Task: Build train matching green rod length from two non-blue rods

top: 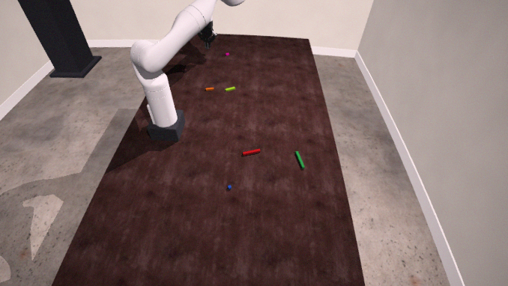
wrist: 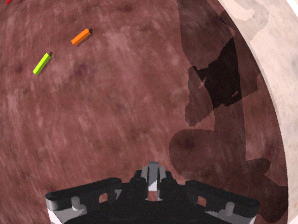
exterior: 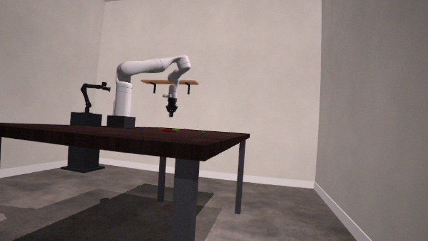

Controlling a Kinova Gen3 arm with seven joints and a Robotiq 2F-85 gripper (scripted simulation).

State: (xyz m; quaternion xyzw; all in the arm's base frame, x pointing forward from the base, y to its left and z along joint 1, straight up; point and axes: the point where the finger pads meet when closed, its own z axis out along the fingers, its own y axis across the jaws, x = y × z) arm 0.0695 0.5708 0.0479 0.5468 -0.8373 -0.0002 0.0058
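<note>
Right now the lime rod is 25 cm to the right of my hand, 16 cm ahead of it and 11 cm below it. Also, from my hand: magenta rod 11 cm to the left, 11 cm below, 9 cm ahead; then orange rod 26 cm to the right, 11 cm below, 5 cm ahead; then grey rod 1 cm below.
</note>
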